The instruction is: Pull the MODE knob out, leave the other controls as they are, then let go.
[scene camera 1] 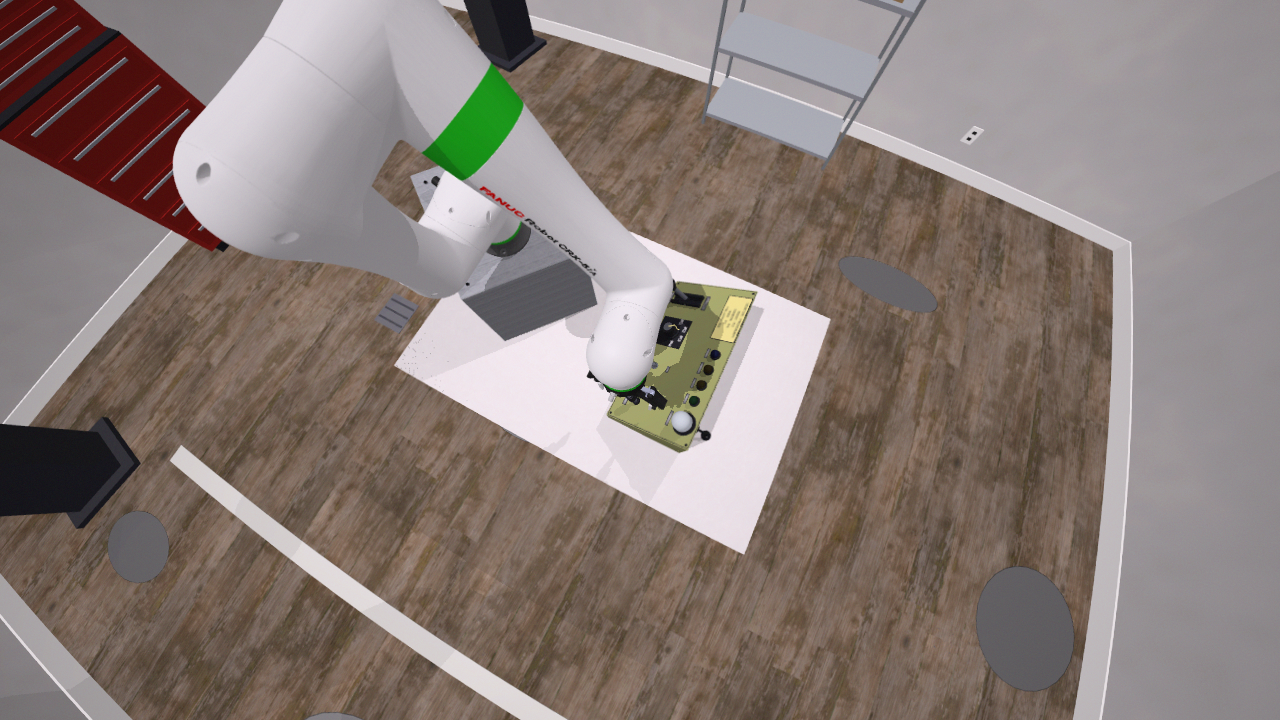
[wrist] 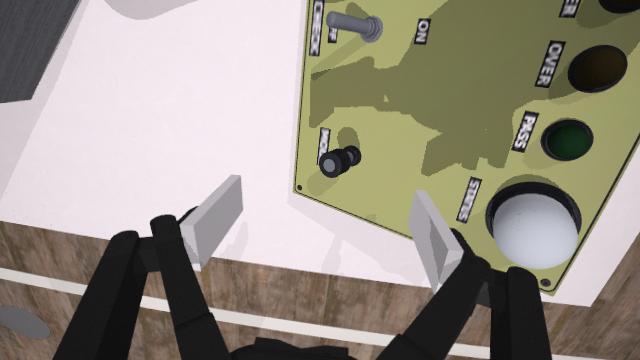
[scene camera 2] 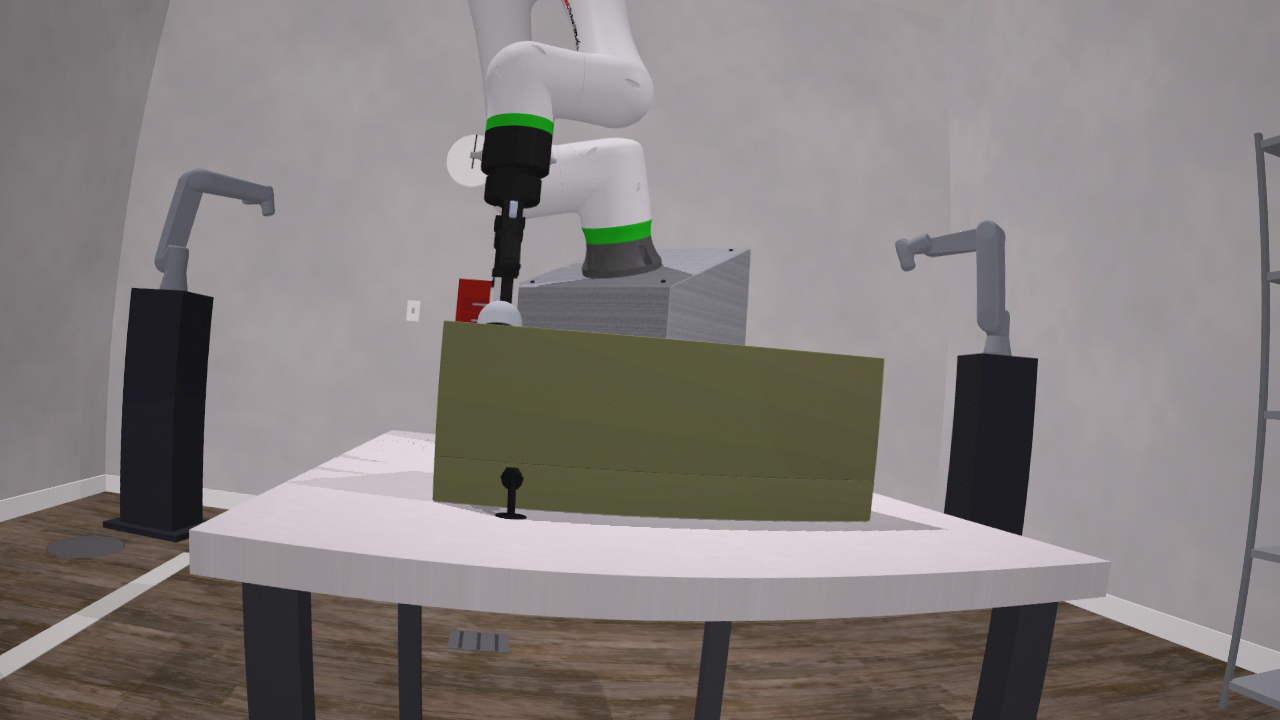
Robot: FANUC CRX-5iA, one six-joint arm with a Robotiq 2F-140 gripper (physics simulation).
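Places are measured from the arm's base along level axes (x ahead, y left, z up), in millimetres.
Where they show: gripper, fingertip midpoint: (wrist: 325, 200); arm's base at its link origin: (scene camera 1: 501, 227) (scene camera 2: 622, 269).
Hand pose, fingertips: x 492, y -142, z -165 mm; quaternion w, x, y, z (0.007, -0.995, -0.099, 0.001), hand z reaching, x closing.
Note:
Things, the pixels of their centre, and the offset from my fingertips. "spot": a spot on its surface instead.
- black MODE knob at the middle of its body: (wrist: 329, 165) 3 mm back, 9 mm left, 53 mm down
- grey CHECK toggle at the middle of its body: (wrist: 351, 24) 16 mm back, 128 mm left, 75 mm down
- white STATUS dome at a spot on its surface: (wrist: 536, 230) (scene camera 1: 678, 413) spot: 137 mm ahead, 31 mm left, 25 mm up
- green PASS lamp at a spot on its surface: (wrist: 567, 140) spot: 142 mm ahead, 89 mm left, 2 mm up
- small black lever at a spot on its surface: (scene camera 2: 511, 483) (scene camera 1: 703, 432) spot: 232 mm ahead, 58 mm left, 157 mm down
The black MODE knob (wrist: 332, 165) stands on a short shaft near a corner of the olive control panel (scene camera 1: 673, 436) (scene camera 2: 657, 420) (wrist: 390, 200), beside its partly covered label. In the wrist view it lies between and ahead of the finger pads. My gripper (scene camera 2: 505, 291) (wrist: 325, 200) is open and empty, pointing down over that end of the panel; the fingers do not touch the knob. In scene camera 1 the arm's wrist largely hides the gripper and knob; in scene camera 2 the panel's side hides the knob.
Near the knob are the grey CHECK toggle (wrist: 352, 24), the white STATUS dome (scene camera 1: 682, 420) (scene camera 2: 499, 314) (wrist: 536, 230), the green PASS lamp (wrist: 567, 140) and the OVER lamp (wrist: 598, 69). A small black lever (scene camera 1: 705, 435) (scene camera 2: 511, 483) stands beside the panel on the white table (scene camera 1: 751, 501) (scene camera 2: 644, 586).

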